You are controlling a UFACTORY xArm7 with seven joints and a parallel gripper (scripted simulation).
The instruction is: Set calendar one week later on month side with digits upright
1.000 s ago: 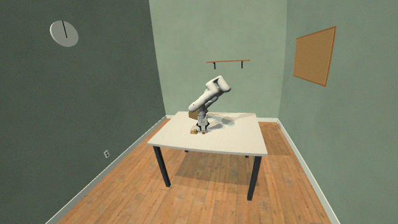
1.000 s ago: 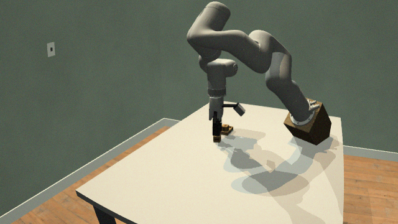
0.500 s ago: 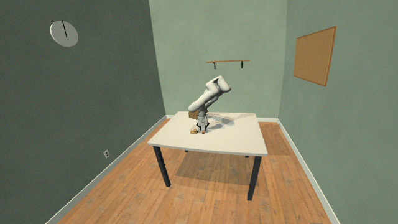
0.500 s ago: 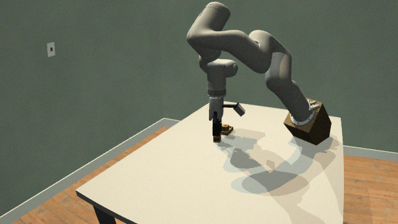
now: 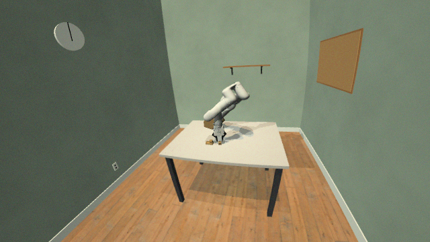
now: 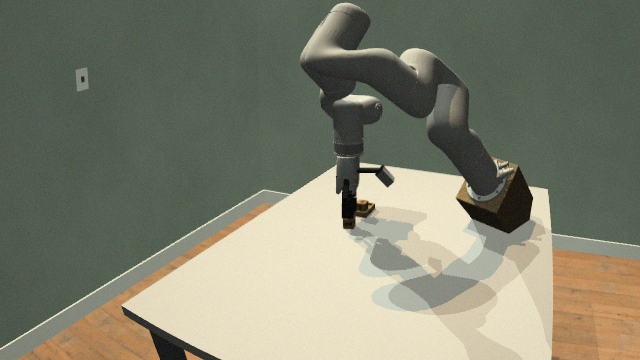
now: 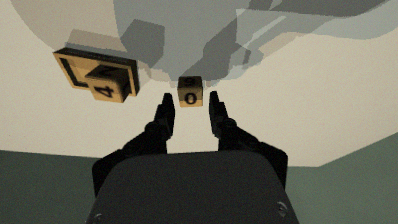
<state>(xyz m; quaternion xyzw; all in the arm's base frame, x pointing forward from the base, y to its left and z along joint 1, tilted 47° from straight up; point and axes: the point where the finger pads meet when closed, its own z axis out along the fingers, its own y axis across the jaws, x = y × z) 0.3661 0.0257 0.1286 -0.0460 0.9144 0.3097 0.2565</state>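
Now: hand 40 mm above the digit cube. The rest, counted from my hand: wooden calendar tray: 110 mm to the right, 50 mm below.
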